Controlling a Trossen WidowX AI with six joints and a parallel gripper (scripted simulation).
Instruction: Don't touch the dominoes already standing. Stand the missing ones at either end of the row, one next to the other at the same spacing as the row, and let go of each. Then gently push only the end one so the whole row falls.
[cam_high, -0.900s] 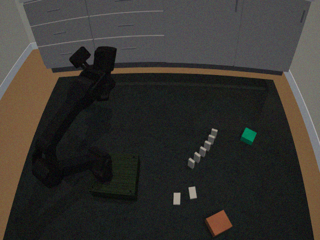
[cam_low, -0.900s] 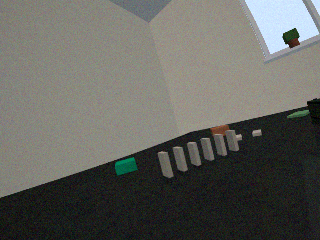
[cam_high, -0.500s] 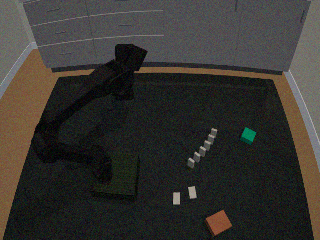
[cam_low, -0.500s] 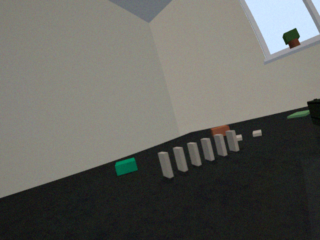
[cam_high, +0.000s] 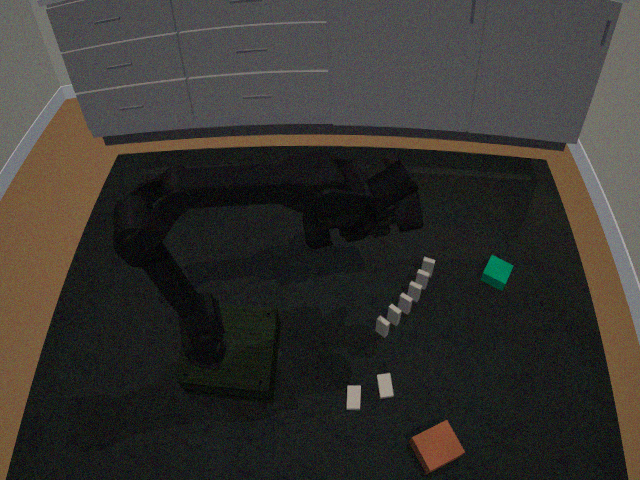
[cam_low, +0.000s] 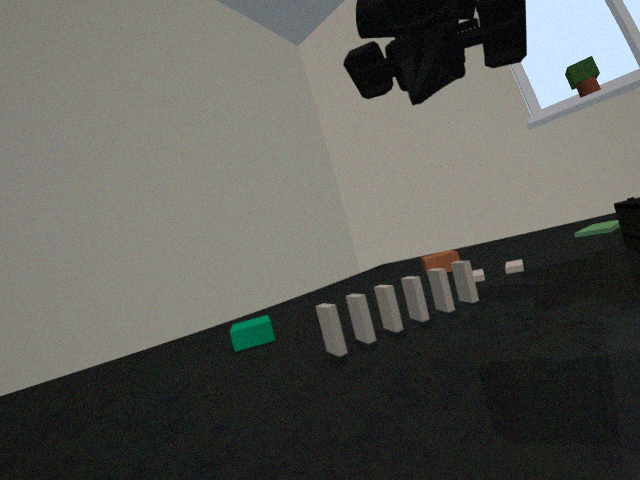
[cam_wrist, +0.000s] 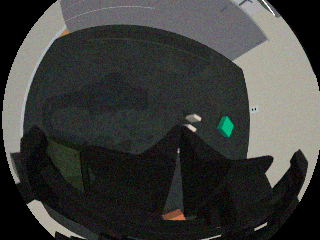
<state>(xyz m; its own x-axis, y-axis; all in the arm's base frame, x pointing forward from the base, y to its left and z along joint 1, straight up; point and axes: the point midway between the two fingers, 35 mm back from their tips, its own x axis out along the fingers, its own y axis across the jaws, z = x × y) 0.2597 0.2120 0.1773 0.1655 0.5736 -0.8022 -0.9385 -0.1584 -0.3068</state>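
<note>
Now: the orange block 190 mm ahead of my gripper tip, 330 mm to the right of it and 200 mm below it. The rest, counted from my gripper tip: green cube: 280 mm ahead, 90 mm to the left, 200 mm below.
</note>
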